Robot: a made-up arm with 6 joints.
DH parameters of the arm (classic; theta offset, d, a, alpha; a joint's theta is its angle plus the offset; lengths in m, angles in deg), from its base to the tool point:
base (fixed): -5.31 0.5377 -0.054 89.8
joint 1: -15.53 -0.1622 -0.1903 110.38
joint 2: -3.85 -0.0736 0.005 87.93
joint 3: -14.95 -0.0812 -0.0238 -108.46
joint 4: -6.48 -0.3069 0.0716 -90
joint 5: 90 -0.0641 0.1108 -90
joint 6: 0 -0.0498 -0.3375 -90
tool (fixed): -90 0.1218 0 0
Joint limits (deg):
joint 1: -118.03..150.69
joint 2: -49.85..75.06
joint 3: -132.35..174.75
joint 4: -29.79..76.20
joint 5: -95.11..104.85
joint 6: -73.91..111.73
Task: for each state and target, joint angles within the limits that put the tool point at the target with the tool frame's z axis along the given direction. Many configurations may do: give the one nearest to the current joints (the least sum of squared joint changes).
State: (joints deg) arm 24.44 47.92 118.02 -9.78 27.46 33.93
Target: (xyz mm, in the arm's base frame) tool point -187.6 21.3 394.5 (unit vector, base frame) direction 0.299 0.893 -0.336
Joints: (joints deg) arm 11.30 56.08 85.04 17.48 32.25 26.51
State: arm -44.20 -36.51 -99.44 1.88 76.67 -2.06
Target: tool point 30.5 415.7 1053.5 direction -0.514 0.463 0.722
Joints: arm -71.09 -23.21 -59.49 -28.23 34.61 -41.84
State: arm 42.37 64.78 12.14 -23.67 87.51 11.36
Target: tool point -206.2 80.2 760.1 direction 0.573 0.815 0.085
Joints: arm 71.25 24.61 16.23 -29.79 62.78 45.68
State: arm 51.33 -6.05 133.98 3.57 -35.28 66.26
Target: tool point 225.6 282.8 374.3 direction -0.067 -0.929 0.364
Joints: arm 43.06 -33.41 124.11 -16.95 -42.03 108.84
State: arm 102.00 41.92 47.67 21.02 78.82 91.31
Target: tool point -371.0 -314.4 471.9 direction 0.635 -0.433 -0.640
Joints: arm 87.72 56.50 76.75 30.89 71.67 105.46
